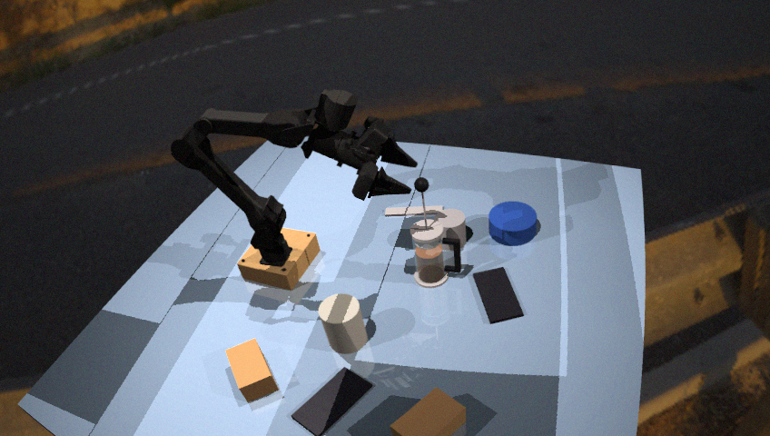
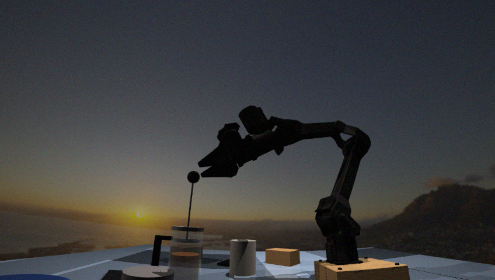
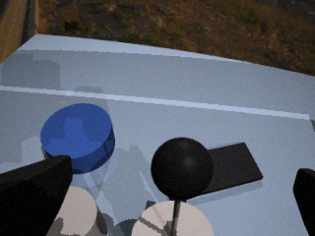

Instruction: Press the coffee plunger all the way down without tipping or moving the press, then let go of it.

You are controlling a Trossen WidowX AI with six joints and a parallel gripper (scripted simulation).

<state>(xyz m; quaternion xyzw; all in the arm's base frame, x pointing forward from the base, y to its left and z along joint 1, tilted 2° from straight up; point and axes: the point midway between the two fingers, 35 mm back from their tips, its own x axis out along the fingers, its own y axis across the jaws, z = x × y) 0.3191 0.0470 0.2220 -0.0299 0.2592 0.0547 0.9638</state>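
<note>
Right now my gripper tip is 14 cm above the glass coffee press and 3 cm short of it. From my gripper tip the other things lie so: blue disc 24 cm below, 19 cm to the left, 18 cm ahead; cream cylinder 21 cm to the right, 21 cm below, 11 cm behind; thin white bar 26 cm below, 23 cm to the left, 9 cm behind.
</note>
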